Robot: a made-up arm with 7 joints. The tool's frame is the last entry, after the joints. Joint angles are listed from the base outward. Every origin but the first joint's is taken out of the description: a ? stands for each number. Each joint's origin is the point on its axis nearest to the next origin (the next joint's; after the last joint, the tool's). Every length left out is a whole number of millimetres.
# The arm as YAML. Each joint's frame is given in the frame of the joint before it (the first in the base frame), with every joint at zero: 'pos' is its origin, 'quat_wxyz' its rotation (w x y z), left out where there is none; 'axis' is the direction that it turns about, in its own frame. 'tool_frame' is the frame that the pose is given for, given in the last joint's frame.
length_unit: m
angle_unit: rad
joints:
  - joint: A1
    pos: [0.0, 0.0, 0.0]
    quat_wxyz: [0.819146, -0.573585, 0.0, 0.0]
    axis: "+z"
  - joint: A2
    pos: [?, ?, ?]
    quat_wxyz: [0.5, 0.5, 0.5, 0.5]
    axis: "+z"
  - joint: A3
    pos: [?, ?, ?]
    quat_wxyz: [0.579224, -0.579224, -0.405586, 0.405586]
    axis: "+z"
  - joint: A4
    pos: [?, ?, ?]
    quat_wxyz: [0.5, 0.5, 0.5, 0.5]
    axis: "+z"
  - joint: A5
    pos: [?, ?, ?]
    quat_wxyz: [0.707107, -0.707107, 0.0, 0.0]
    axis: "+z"
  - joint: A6
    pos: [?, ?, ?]
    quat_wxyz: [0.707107, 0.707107, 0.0, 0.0]
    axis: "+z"
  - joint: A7
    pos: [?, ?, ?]
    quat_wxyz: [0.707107, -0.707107, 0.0, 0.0]
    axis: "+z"
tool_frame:
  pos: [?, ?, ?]
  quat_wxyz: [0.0, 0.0, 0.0, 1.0]
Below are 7 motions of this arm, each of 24 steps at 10 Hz.
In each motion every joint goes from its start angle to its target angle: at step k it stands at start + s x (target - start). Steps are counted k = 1, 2, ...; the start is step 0. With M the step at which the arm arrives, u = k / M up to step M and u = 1 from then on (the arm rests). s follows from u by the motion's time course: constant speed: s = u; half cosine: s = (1 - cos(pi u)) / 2; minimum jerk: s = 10 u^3 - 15 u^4 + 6 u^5.
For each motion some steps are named. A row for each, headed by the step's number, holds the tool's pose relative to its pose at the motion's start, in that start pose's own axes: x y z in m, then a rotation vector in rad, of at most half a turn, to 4 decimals.
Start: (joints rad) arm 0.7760 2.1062 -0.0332 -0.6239 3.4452 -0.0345 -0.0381
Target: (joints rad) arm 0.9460 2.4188 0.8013 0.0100 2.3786 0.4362 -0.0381
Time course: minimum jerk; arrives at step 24
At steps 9, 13, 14, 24:
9: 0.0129 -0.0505 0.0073 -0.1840 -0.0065 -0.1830
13: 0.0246 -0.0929 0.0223 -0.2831 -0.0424 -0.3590
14: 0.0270 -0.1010 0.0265 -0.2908 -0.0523 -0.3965
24: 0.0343 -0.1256 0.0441 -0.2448 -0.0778 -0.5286

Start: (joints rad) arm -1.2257 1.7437 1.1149 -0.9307 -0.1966 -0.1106 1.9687
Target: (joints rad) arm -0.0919 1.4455 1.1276 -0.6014 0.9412 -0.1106 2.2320
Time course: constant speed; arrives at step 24
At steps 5, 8, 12, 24:
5: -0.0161 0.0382 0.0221 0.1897 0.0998 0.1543
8: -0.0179 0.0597 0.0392 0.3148 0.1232 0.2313
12: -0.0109 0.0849 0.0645 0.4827 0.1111 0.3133
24: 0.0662 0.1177 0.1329 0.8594 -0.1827 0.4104

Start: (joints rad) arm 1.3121 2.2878 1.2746 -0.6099 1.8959 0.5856 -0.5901
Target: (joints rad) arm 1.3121 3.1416 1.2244 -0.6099 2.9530 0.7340 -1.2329
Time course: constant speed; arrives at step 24
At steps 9, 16, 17, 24:
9: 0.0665 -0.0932 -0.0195 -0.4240 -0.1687 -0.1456
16: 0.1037 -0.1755 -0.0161 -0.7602 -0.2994 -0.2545
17: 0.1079 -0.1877 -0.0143 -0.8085 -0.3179 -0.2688
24: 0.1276 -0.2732 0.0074 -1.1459 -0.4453 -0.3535

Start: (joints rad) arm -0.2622 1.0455 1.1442 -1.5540 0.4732 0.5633 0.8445
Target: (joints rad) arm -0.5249 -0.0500 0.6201 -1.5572 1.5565 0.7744 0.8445
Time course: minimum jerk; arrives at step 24
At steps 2, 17, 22, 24:
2: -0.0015 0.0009 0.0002 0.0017 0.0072 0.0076
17: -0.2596 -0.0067 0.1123 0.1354 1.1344 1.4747
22: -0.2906 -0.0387 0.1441 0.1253 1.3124 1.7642
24: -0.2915 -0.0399 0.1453 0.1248 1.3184 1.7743

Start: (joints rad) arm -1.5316 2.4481 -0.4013 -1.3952 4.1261 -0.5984 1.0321
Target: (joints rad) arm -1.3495 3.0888 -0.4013 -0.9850 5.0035 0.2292 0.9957
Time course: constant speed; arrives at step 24
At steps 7, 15, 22, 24:
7: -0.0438 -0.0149 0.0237 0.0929 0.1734 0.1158
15: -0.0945 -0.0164 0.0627 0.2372 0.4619 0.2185
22: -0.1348 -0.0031 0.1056 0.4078 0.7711 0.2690
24: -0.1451 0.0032 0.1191 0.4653 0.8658 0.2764

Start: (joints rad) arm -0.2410 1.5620 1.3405 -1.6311 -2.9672 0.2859 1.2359
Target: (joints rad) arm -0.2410 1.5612 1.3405 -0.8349 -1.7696 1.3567 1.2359
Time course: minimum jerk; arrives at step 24
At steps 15, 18, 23, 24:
15: 0.0095 -0.0745 0.0624 -0.0374 0.8189 0.4427
18: 0.0105 -0.0861 0.0827 -0.0722 1.0880 0.3962
23: 0.0108 -0.0917 0.0956 -0.0954 1.2505 0.3347
24: 0.0108 -0.0918 0.0957 -0.0955 1.2516 0.3342

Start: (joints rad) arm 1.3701 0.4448 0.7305 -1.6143 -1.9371 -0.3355 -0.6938
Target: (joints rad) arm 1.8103 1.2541 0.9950 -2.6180 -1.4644 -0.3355 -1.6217
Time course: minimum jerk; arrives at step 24
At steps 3, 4, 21, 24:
3: -0.0049 -0.0016 0.0005 0.0046 0.0164 -0.0271
4: -0.0108 -0.0034 0.0012 0.0104 0.0361 -0.0601
21: -0.1877 0.0877 0.0776 0.7231 0.9890 -1.5703
24: -0.1879 0.0903 0.0796 0.7435 1.0079 -1.5887

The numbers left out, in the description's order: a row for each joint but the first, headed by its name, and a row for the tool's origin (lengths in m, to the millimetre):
A2: 0.0 0.0 0.0
A3: 0.189 -0.069 0.0
A4: 0.0 -0.023 0.0
A5: 0.021 -0.17 0.0
A6: 0.0 0.0 0.0
A7: 0.0 0.0 0.0
tool: 0.0 0.0 0.0

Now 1 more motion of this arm.
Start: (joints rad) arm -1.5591 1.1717 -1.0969 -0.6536 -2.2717 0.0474 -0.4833
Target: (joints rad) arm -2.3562 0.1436 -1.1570 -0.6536 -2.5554 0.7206 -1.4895
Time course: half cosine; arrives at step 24
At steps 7, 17, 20, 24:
7: -0.0818 0.0143 -0.0221 -0.0784 0.3508 -0.1713
17: -0.3501 0.0303 0.0475 -0.8129 1.3403 -0.6442
20: -0.3951 0.0363 0.0875 -1.0477 1.5129 -0.6984
24: -0.4156 0.0407 0.1108 -1.1784 1.5965 -0.7151

